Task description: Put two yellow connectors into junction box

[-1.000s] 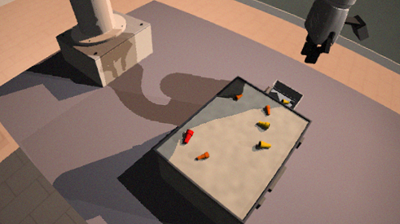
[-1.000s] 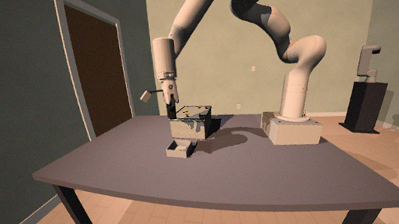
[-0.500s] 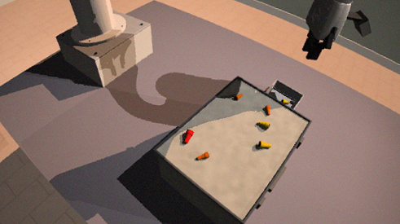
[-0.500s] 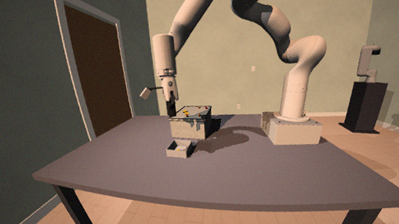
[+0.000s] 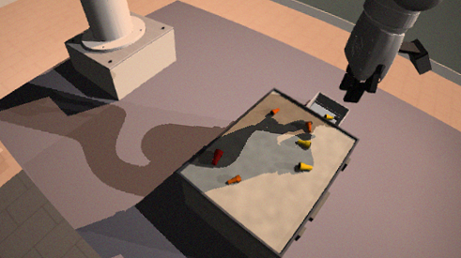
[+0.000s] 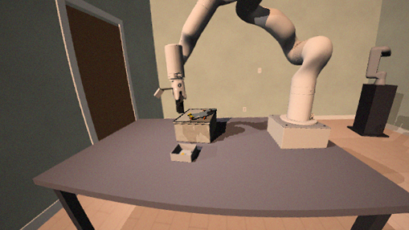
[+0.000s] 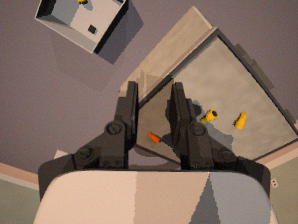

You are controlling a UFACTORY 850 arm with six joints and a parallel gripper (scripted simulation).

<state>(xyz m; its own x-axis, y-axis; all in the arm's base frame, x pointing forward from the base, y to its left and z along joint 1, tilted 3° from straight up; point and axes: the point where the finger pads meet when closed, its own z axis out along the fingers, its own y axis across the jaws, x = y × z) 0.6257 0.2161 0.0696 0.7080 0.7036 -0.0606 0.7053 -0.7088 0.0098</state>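
Right now the tool case is 18 cm to the right of my hand, 12 cm below it and 2 cm behind it. From my hand the other things lie so: red connector: 27 cm to the right, 9 cm behind, 8 cm below.
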